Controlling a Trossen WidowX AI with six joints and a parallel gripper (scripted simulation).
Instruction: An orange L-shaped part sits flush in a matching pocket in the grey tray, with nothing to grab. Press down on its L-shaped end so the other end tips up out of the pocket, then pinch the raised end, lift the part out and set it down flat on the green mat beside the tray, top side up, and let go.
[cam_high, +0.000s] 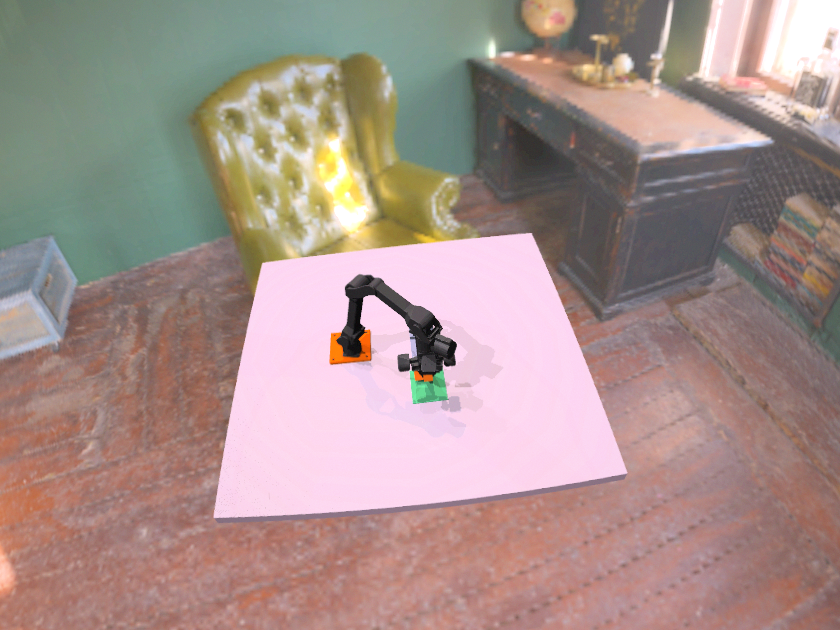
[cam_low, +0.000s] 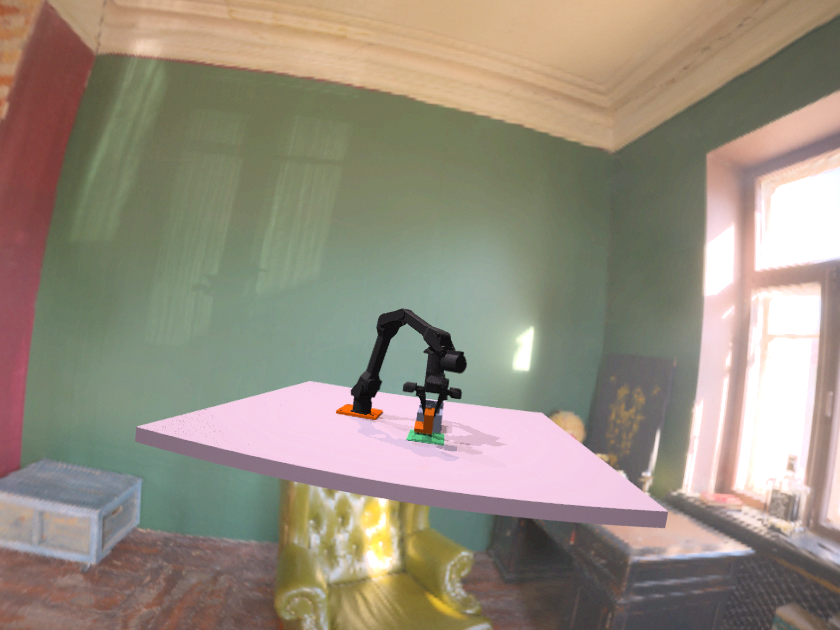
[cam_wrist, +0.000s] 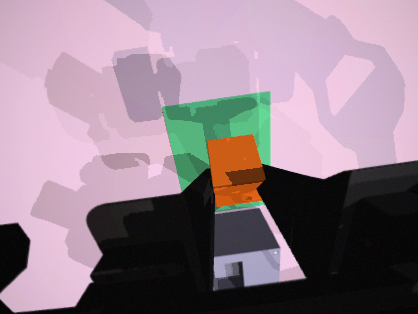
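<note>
My gripper tip is now 2 cm past the orange L-shaped part, 3 cm to the right of it and 3 cm above it. Round my gripper tip: green mat: 2 cm to the left, 9 cm below.
</note>
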